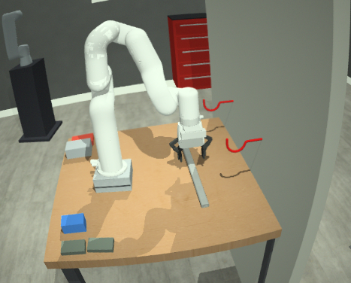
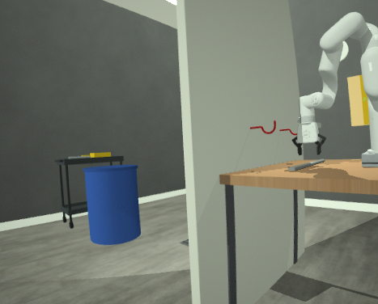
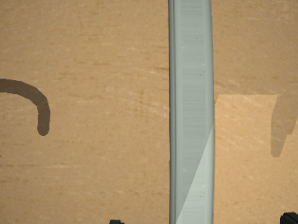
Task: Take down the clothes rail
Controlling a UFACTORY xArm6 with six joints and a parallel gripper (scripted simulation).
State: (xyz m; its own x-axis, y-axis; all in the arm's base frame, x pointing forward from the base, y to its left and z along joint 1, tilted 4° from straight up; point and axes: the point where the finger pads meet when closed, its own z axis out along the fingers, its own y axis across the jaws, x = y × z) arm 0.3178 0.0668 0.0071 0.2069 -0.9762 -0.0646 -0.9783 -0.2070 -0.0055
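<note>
Now: hand 60 mm above the clothes rail. Round my hand: wall (250 mm ahead, 50 mm to the left, 360 mm above); then grey block (550 mm behind, 160 mm to the left, 40 mm below); then blue block (420 mm behind, 370 mm to the right, 40 mm below).
</note>
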